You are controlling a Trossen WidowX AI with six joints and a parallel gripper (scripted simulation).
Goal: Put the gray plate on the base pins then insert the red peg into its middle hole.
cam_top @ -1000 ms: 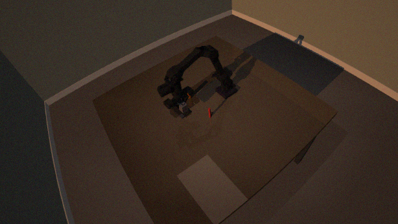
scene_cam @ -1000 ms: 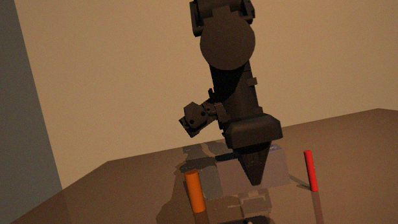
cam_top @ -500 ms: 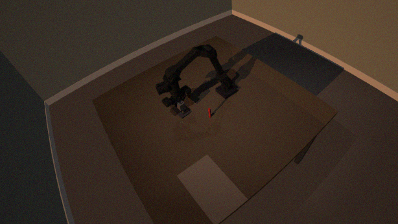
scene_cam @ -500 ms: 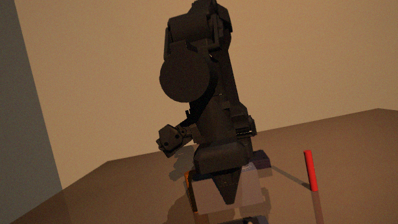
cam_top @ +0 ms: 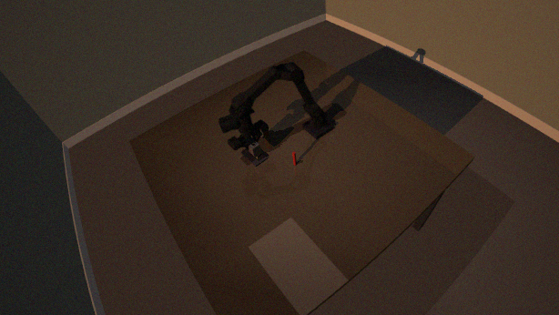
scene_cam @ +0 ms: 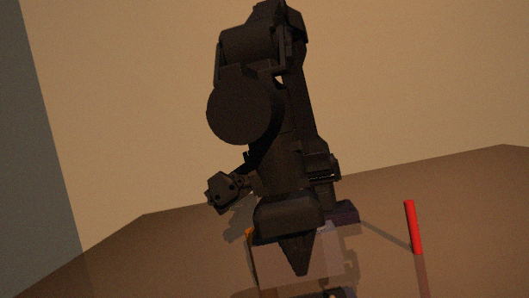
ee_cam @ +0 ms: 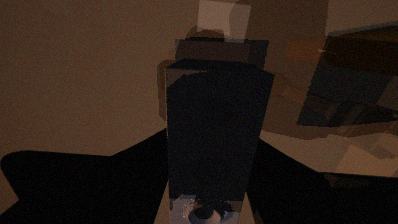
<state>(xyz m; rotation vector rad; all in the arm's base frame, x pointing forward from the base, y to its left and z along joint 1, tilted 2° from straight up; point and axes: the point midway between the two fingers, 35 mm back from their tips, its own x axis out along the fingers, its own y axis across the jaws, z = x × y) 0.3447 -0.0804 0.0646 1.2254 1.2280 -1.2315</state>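
My gripper tip is now 5 cm above the base. The rest, counted from my gripper tip: orange cylinder: 12 cm behind, 6 cm to the right, 2 cm below; gray plate: 3 cm above; red peg: 10 cm behind, 17 cm to the left, 2 cm below.
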